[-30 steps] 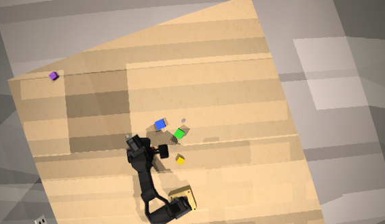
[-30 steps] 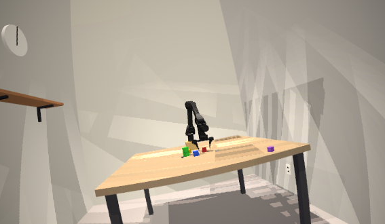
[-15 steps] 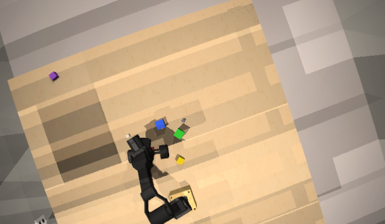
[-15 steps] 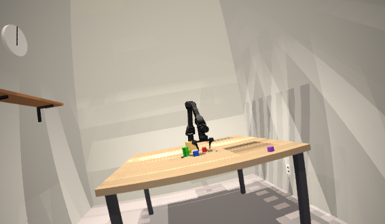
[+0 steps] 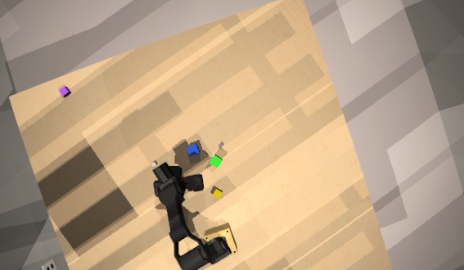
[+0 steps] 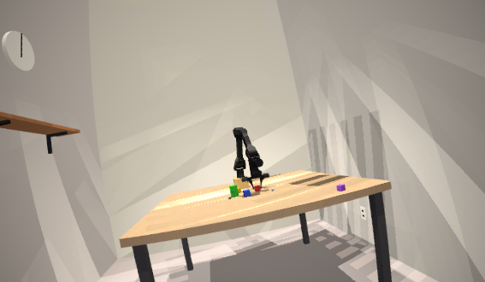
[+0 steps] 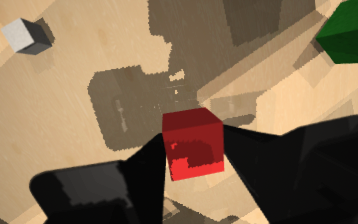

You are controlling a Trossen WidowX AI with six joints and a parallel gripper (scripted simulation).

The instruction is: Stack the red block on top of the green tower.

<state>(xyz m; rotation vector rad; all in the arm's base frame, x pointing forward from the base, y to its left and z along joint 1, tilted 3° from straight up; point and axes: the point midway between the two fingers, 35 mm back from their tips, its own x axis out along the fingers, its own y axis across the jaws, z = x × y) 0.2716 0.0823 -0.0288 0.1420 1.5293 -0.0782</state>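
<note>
The small grey piece lies 19 cm to the right of my gripper tip and 10 cm ahead of it. Round my gripper tip: small white piece (10 cm ahead, 9 cm to the left); red block (1 cm above); blue block (11 cm ahead, 8 cm to the right, 1 cm above).
</note>
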